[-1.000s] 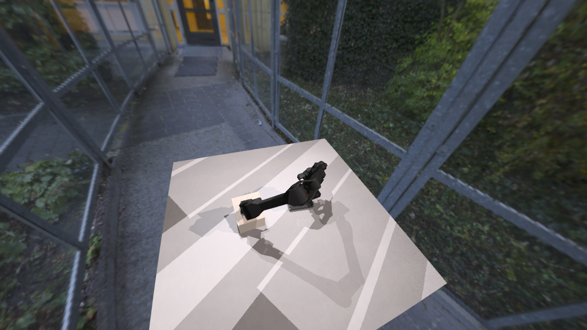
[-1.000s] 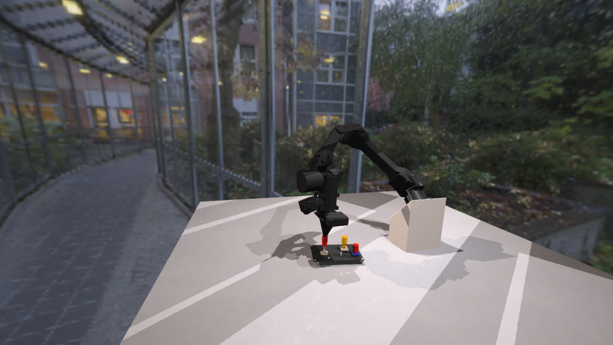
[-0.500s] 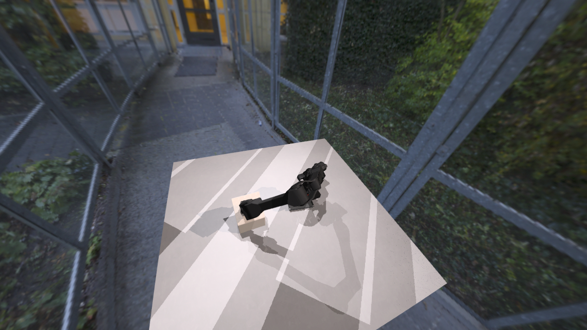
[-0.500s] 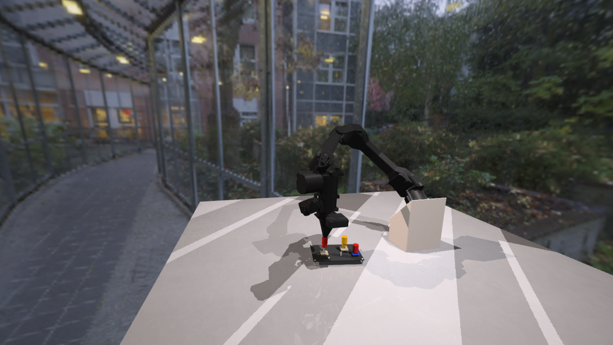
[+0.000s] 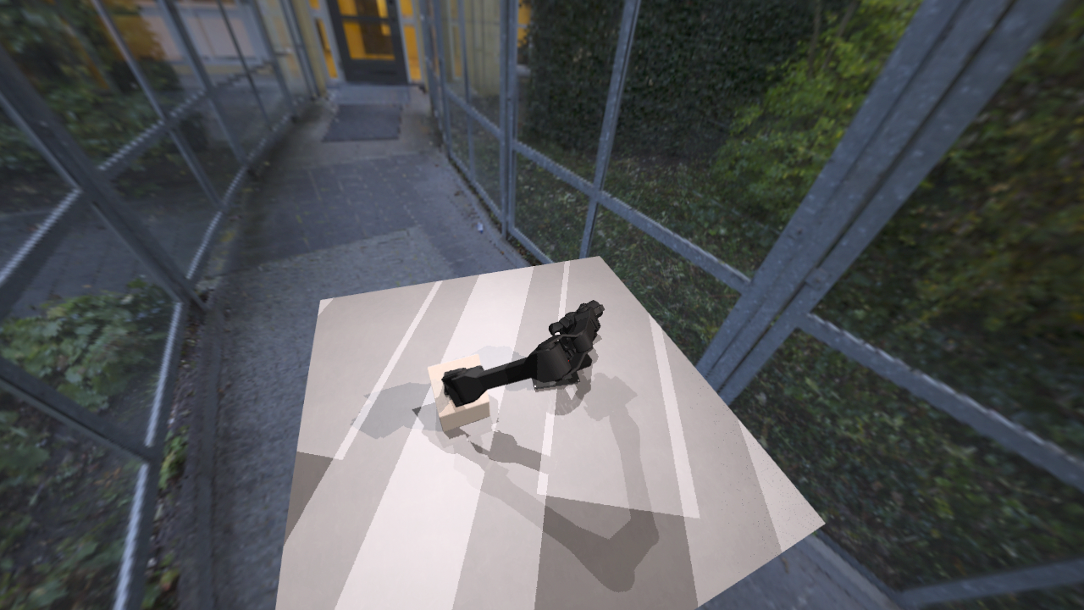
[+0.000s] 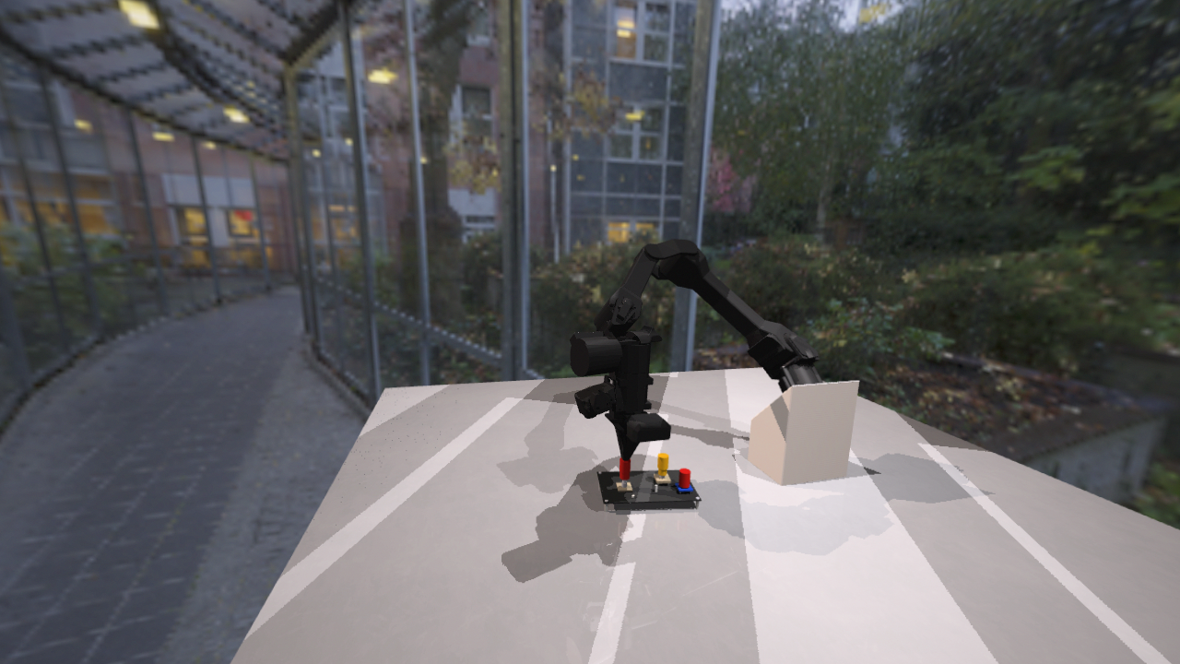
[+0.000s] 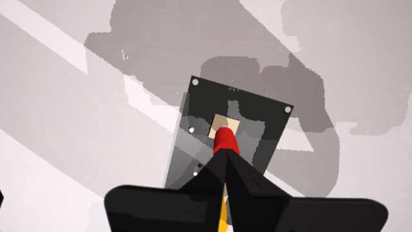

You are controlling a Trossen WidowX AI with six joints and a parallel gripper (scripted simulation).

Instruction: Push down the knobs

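Right now my gripper tip is 70 mm past the yellow knob, 10 mm to the left of it and 20 mm above it. The rest, counted from my gripper tip: red knob (20 mm below).
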